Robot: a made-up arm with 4 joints. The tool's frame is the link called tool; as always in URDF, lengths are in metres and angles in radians.
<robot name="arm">
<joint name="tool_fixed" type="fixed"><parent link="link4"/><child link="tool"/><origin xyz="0.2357 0.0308 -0.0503" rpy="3.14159 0 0"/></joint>
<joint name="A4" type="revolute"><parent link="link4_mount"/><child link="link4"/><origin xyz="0.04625 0.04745 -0.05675" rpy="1.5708 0 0"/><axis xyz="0 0 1"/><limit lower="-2.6" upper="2.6" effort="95" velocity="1.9"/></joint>
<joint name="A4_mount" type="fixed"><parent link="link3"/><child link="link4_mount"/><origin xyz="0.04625 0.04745 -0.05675"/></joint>
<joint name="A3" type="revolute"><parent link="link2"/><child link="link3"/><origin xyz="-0.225 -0.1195 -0.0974" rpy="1.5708 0 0"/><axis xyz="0 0 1"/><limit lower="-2.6" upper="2.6" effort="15" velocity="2.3"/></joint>
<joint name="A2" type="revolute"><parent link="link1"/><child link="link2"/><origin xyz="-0.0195 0.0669 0.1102" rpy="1.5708 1.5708 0"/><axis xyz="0 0 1"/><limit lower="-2.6" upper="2.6" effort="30" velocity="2"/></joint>
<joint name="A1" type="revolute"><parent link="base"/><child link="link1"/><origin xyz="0 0 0.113" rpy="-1.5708 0 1.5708"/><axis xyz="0 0 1"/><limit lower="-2.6" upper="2.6" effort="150" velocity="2.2"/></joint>
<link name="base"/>
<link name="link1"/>
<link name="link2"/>
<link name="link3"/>
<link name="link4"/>
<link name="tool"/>
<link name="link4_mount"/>
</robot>
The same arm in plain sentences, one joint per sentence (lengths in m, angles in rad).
The arm has four revolute joints in a row. What follows holds with every joint at zero, and every direction is one of the base frame's. The first joint lies 0.113 m along +z from the base frame's origin and rotates about -x, from -2.6 to 2.6 rad. The second joint lies 0.1102 m along -x and 0.0195 m along -y and 0.0669 m along -z from the first joint and rotates about +z, from -2.6 to 2.6 rad. The third joint lies 0.225 m along -x and 0.1195 m along -y and 0.0974 m along -z from the second joint and rotates about -y, from -2.6 to 2.6 rad. The fourth joint lies 0.0925 m along +x and 0.1135 m along +y and 0.0949 m along +z from the third joint and rotates about -z, from -2.6 to 2.6 rad. The tool frame, which is the frame that the pose is given for, lies 0.2357 m along +x and 0.0308 m along -y and 0.0503 m along +z from the fourth joint; its axes are the base frame's turned by roll 0, pitch 0 and yaw 0 rad (as in URDF: about the fixed x, then y, then z).
